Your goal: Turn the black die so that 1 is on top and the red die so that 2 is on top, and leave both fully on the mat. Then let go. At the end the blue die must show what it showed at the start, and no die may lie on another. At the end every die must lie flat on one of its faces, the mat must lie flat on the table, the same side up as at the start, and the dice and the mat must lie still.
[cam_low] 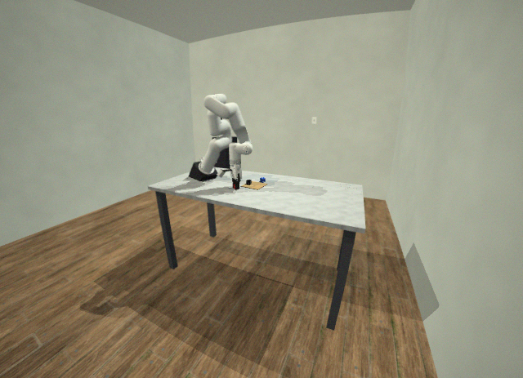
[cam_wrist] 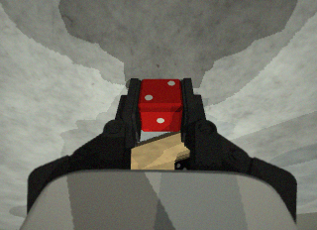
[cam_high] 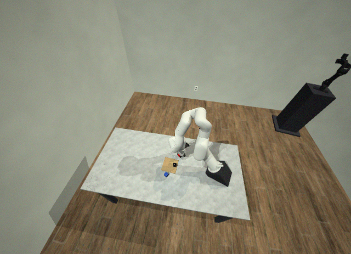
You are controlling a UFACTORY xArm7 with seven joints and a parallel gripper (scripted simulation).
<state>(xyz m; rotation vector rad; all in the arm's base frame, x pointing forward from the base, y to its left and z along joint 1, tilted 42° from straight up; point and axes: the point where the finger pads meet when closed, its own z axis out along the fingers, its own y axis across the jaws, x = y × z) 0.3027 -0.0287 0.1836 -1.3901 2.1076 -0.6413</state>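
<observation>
Right now the blue die is 70 mm ahead of my hand, 230 mm to the left of it and 10 mm below it. Round my hand: black die (20 mm ahead, 120 mm to the left); then red die (10 mm below); then tan mat (60 mm ahead, 130 mm to the left, 20 mm below).
</observation>
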